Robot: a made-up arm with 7 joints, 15 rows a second.
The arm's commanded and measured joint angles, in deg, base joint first. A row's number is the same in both.
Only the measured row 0 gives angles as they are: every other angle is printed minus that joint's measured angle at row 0.
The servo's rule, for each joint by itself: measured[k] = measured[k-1] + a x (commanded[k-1-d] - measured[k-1]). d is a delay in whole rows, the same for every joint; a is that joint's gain. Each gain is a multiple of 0.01, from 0.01 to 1. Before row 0 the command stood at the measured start. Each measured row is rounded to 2 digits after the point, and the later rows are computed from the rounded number. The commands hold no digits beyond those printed.
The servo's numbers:
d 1
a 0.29 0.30 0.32 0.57 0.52 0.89 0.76
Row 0, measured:
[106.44 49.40 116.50 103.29 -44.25 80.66 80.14]
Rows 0 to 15, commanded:
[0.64 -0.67 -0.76 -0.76 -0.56 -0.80 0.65]
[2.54 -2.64 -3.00 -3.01 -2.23 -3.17 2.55]
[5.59 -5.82 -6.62 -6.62 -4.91 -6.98 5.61]
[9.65 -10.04 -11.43 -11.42 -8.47 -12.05 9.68]
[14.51 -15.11 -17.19 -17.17 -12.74 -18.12 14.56]
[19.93 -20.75 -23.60 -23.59 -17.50 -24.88 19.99]
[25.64 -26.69 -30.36 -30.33 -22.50 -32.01 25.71]
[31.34 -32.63 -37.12 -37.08 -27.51 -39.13 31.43]
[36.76 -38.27 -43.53 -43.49 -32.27 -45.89 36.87]
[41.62 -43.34 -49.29 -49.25 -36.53 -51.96 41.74]
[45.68 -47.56 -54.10 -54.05 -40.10 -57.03 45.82]
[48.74 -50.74 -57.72 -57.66 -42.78 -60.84 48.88]
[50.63 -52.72 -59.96 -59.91 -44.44 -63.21 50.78]
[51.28 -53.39 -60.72 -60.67 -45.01 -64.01 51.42]
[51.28 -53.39 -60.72 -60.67 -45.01 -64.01 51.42]
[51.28 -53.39 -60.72 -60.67 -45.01 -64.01 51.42]
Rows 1 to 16, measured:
[0.00 0.00 0.00 0.00 0.00 0.00 0.00]
[0.19 -0.20 -0.24 -0.43 -0.29 -0.71 0.49]
[0.87 -0.93 -1.12 -1.90 -1.30 -2.90 2.06]
[2.24 -2.40 -2.88 -4.59 -3.18 -6.53 4.76]
[4.39 -4.69 -5.62 -8.48 -5.93 -11.44 8.50]
[7.32 -7.82 -9.32 -13.43 -9.47 -17.39 13.11]
[10.98 -11.70 -13.89 -19.22 -13.65 -24.06 18.34]
[15.23 -16.20 -19.16 -25.55 -18.25 -31.14 23.94]
[19.90 -21.13 -24.91 -32.12 -23.07 -38.25 29.63]
[24.79 -26.27 -30.87 -38.60 -27.85 -45.05 35.13]
[29.67 -31.39 -36.76 -44.67 -32.36 -51.20 40.15]
[34.31 -36.24 -42.31 -50.02 -36.38 -56.39 44.46]
[38.49 -40.59 -47.24 -54.37 -39.71 -60.35 47.82]
[42.01 -44.23 -51.31 -57.53 -42.17 -62.90 50.07]
[44.70 -46.98 -54.32 -59.32 -43.65 -63.89 51.10]
[46.61 -48.90 -56.37 -60.09 -44.36 -64.00 51.34]

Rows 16 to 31, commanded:
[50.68 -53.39 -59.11 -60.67 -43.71 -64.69 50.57]
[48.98 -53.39 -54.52 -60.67 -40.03 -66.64 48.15]
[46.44 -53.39 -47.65 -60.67 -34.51 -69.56 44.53]
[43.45 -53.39 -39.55 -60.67 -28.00 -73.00 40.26]
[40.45 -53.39 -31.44 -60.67 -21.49 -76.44 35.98]
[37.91 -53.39 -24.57 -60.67 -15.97 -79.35 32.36]
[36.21 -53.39 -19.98 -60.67 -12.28 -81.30 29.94]
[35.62 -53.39 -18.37 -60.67 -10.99 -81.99 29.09]
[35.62 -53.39 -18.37 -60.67 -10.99 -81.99 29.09]
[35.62 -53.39 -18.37 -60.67 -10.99 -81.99 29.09]
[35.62 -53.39 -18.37 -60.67 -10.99 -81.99 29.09]
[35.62 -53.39 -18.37 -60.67 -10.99 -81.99 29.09]
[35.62 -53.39 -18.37 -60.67 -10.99 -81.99 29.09]
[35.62 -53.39 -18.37 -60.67 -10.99 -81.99 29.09]
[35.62 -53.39 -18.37 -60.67 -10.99 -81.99 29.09]
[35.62 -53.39 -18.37 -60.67 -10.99 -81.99 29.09]
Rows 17 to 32, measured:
[47.96 -50.25 -57.76 -60.42 -44.70 -64.01 51.40]
[48.75 -51.19 -58.19 -60.56 -44.19 -64.62 50.77]
[48.82 -51.85 -57.02 -60.62 -42.03 -66.42 48.78]
[48.13 -52.31 -54.02 -60.65 -38.12 -69.21 45.55]
[46.77 -52.63 -49.39 -60.66 -32.86 -72.58 41.53]
[44.94 -52.86 -43.65 -60.67 -26.95 -76.02 37.31]
[42.90 -53.02 -37.54 -60.67 -21.24 -78.98 33.55]
[40.96 -53.13 -31.92 -60.67 -16.58 -81.04 30.81]
[39.41 -53.21 -27.58 -60.67 -13.67 -81.89 29.50]
[38.31 -53.26 -24.63 -60.67 -12.28 -81.98 29.19]
[37.53 -53.30 -22.63 -60.67 -11.61 -81.99 29.11]
[36.98 -53.33 -21.27 -60.67 -11.29 -81.99 29.09]
[36.59 -53.35 -20.34 -60.67 -11.13 -81.99 29.09]
[36.31 -53.36 -19.71 -60.67 -11.06 -81.99 29.09]
[36.11 -53.37 -19.28 -60.67 -11.02 -81.99 29.09]
[35.97 -53.38 -18.99 -60.67 -11.00 -81.99 29.09]

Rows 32 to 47, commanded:
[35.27 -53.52 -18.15 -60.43 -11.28 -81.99 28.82]
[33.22 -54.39 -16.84 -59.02 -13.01 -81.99 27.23]
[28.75 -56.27 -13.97 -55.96 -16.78 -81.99 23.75]
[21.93 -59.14 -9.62 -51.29 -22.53 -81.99 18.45]
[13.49 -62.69 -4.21 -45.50 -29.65 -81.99 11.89]
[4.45 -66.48 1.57 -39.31 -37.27 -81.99 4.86]
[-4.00 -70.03 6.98 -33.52 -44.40 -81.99 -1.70]
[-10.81 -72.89 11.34 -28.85 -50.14 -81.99 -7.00]
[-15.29 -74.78 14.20 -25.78 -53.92 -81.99 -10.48]
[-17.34 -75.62 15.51 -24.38 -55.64 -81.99 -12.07]
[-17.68 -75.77 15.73 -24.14 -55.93 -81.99 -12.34]
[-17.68 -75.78 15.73 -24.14 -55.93 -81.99 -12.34]
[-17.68 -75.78 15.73 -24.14 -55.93 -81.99 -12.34]
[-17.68 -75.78 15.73 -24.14 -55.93 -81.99 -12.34]
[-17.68 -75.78 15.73 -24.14 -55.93 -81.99 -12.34]
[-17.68 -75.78 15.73 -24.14 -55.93 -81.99 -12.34]
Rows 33 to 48, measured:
[35.87 -53.38 -18.79 -60.67 -10.99 -81.99 29.09]
[35.70 -53.42 -18.59 -60.53 -11.14 -81.99 28.88]
[34.98 -53.71 -18.03 -59.67 -12.11 -81.99 27.63]
[33.17 -54.48 -16.73 -57.56 -14.54 -81.99 24.68]
[29.91 -55.88 -14.45 -53.99 -18.69 -81.99 19.95]
[25.15 -57.92 -11.17 -49.15 -24.39 -81.99 13.82]
[19.15 -60.49 -7.09 -43.54 -31.09 -81.99 7.01]
[12.44 -63.35 -2.59 -37.83 -38.01 -81.99 0.39]
[5.70 -66.21 1.87 -32.71 -44.32 -81.99 -5.23]
[-0.39 -68.78 5.82 -28.76 -49.31 -81.99 -9.22]
[-5.31 -70.83 8.92 -26.26 -52.60 -81.99 -11.39]
[-8.90 -72.31 11.10 -25.05 -54.33 -81.99 -12.11]
[-11.45 -73.35 12.58 -24.53 -55.16 -81.99 -12.28]
[-13.26 -74.08 13.59 -24.31 -55.56 -81.99 -12.33]
[-14.54 -74.59 14.27 -24.21 -55.75 -81.99 -12.34]
[-15.45 -74.95 14.74 -24.17 -55.84 -81.99 -12.34]

